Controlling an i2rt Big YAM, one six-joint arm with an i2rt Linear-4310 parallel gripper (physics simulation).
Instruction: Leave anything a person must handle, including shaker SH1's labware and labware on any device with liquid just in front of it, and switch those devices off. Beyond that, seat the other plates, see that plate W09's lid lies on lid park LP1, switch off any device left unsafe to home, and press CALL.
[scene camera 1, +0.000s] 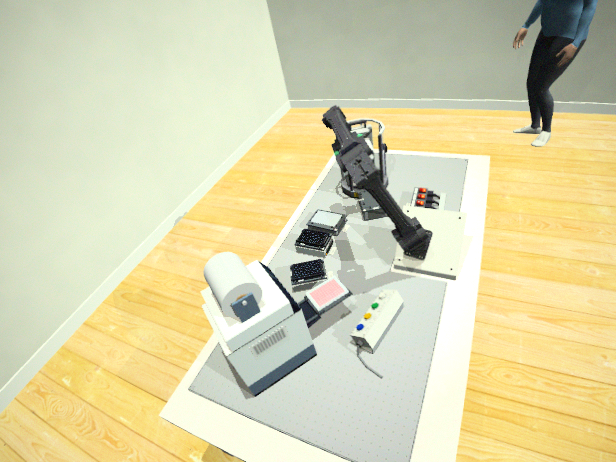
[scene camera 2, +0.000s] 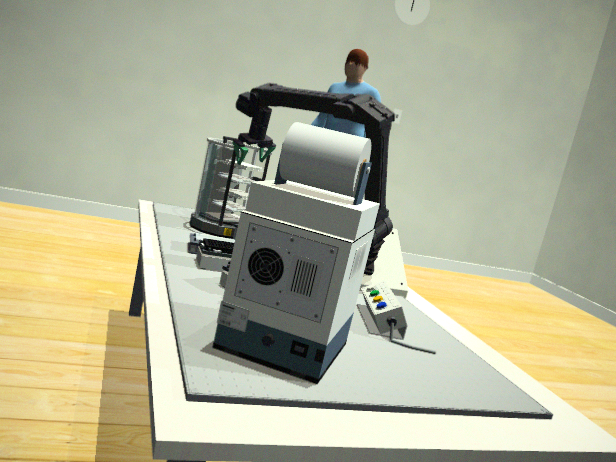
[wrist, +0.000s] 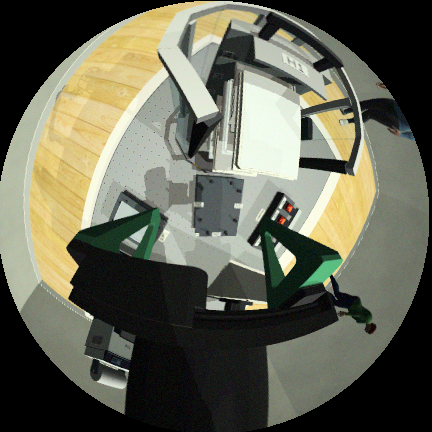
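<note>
My gripper is open and empty, high beside the plate hotel H1, which holds stacked white plates. A dark grey holder with small corner posts lies below and shows no plate. A pale-topped plate or lid sits on a low device; two black plates sit on low devices beyond it. A pink plate is on the white machine's tray. The button box has blue, yellow and green buttons. Labels SH1, W09 and LP1 are unreadable.
The white machine with a roll stands tall at the near end. A strip of red-lit switches lies near the arm's base plate. A person in blue stands beyond the table; one in green also shows.
</note>
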